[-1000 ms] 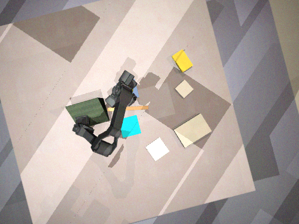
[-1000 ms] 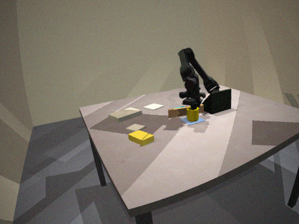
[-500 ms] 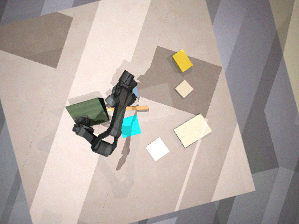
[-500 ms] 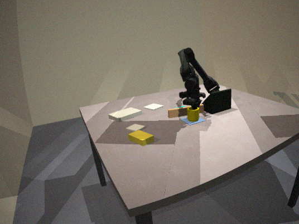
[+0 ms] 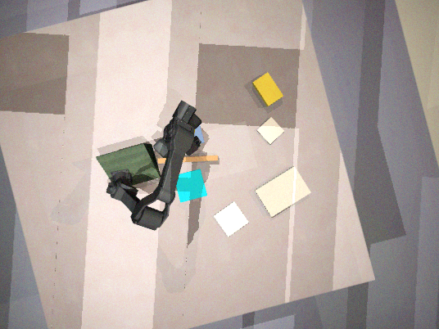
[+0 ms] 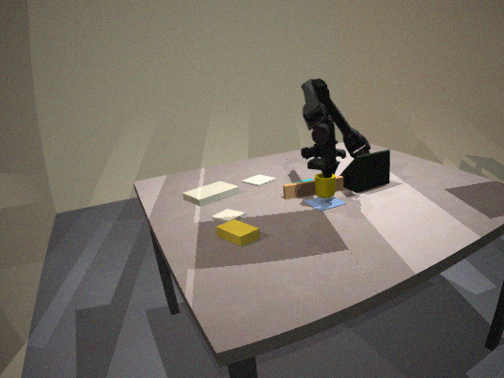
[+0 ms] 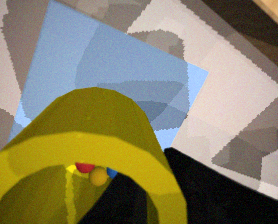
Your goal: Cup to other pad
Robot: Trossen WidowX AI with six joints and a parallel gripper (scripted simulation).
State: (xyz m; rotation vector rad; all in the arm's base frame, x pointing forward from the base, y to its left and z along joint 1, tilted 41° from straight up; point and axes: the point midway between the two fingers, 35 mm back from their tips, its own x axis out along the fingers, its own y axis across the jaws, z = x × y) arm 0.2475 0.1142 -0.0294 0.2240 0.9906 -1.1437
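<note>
Now: the cyan pad 10 mm behind my gripper tip, 200 mm to the right of it and 70 mm below it. The rest, counted from my gripper tip: orange marble (20 mm ahead, 30 mm to the left, 20 mm below); red marble (20 mm ahead, 30 mm to the left, 20 mm below); yellow cup (20 mm ahead, 20 mm to the left).
</note>
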